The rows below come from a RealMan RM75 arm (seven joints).
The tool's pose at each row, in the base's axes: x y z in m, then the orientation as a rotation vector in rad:
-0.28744 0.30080 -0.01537 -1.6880 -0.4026 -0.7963
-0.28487 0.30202 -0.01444 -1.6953 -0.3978 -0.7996
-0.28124 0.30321 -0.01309 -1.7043 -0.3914 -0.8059
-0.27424 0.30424 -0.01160 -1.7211 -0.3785 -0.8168
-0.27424 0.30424 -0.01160 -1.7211 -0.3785 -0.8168
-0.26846 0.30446 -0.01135 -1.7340 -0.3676 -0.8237
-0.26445 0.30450 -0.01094 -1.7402 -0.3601 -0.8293
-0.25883 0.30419 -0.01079 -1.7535 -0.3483 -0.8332
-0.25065 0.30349 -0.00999 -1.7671 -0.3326 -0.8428
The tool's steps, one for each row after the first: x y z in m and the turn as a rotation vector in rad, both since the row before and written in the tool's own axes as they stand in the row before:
0.00229 0.00065 0.00182 -0.0085 0.0016 0.0010
0.00333 0.00102 0.00207 -0.0114 0.0034 0.0002
0.00583 0.00308 0.00297 -0.0212 0.0063 0.0014
0.00000 0.00000 0.00000 0.0000 0.0000 0.0000
0.00423 0.00338 0.00206 -0.0160 0.0045 0.0025
0.00311 0.00218 0.00135 -0.0089 0.0046 0.0014
0.00413 0.00346 0.00165 -0.0156 0.0029 0.0047
0.00646 0.00464 0.00218 -0.0186 0.0080 0.0040

